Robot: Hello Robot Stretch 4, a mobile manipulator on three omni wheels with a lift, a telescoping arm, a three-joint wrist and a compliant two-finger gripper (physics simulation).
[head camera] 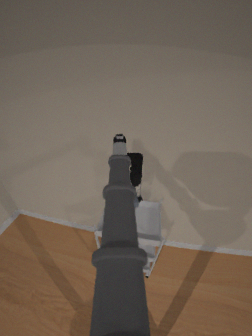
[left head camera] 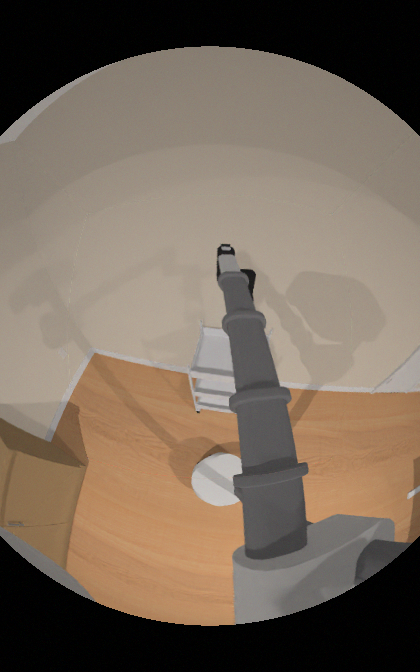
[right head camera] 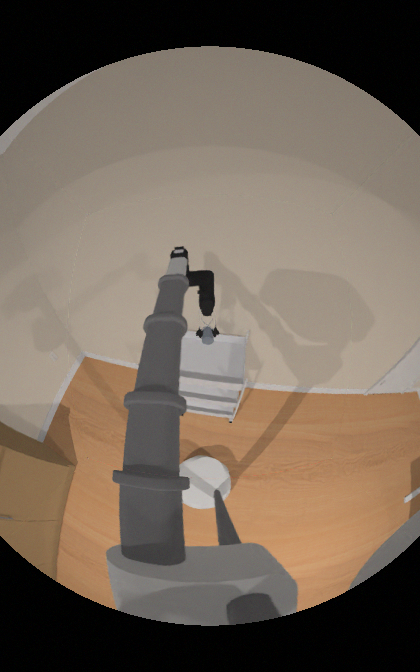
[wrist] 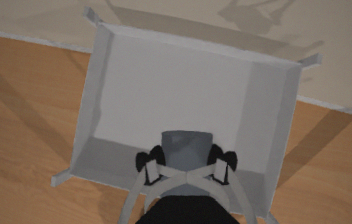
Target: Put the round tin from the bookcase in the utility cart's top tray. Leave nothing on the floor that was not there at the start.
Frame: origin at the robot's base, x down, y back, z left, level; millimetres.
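Seen in the pictures: gripper, between the fingertips: (wrist: 186,157).
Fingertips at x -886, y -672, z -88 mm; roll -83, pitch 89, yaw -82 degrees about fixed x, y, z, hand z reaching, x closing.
A point is followed by its place in that frame.
The round tin (right head camera: 208,340) (wrist: 187,145) @(x -927, y -693, z -89 mm), blue-grey, is between the two black fingertips of my gripper (right head camera: 207,332) (wrist: 186,157) @(x -886, y -672, z -88 mm), which is shut on it. The white utility cart stands against the wall. Its top tray (head camera: 150,220) @(x -635, y -703, z -234 mm) (left head camera: 212,350) (right head camera: 225,360) (wrist: 91,80) @(x -678, y -788, z 116 mm) has raised walls. In the wrist view the tin overlaps the near part of the tray, left of the tray's right wall, and appears to be held above it. The tin's lower end is hidden. In the left head camera view the arm hides the fingers and tin. The bookcase cannot be made out.
The long grey arm (head camera: 120,220) @(x -1308, y -244, z -3 mm) (left head camera: 257,370) (right head camera: 157,370) reaches over a white round object (left head camera: 215,480) (right head camera: 207,480) on the floor. A brown cabinet-like block (left head camera: 45,495) (right head camera: 35,490) stands at the left. The wall (head camera: 65,125) @(x -1266, y -1029, z 383 mm) is right behind the cart.
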